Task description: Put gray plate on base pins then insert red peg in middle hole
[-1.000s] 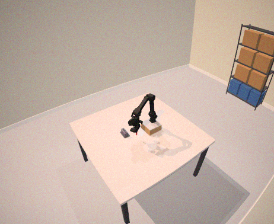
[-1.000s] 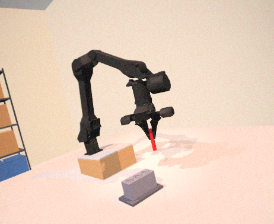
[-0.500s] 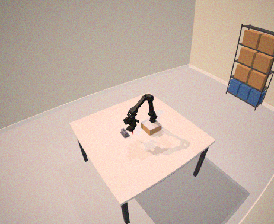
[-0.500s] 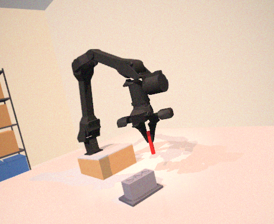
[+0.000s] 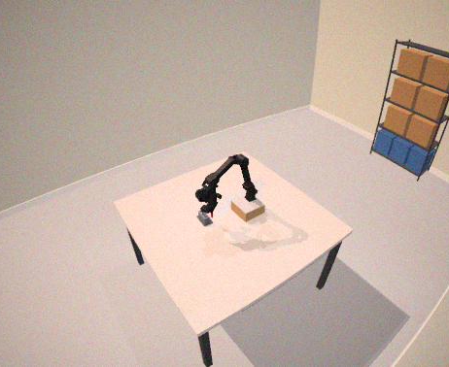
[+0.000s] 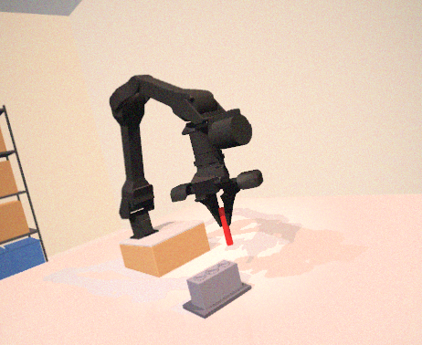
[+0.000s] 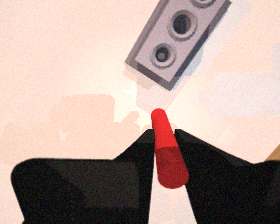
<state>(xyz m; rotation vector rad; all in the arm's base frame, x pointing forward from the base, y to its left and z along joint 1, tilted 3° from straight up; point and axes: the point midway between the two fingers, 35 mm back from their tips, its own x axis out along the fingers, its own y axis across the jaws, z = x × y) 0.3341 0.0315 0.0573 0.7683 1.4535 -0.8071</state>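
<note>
My gripper tip is 3 cm short of the gray plate, 7 cm to the left of it and 7 cm above it. The rest, counted from my gripper tip: red peg: right at my gripper tip; dark base: 2 cm ahead, 7 cm to the right, 11 cm below.
</note>
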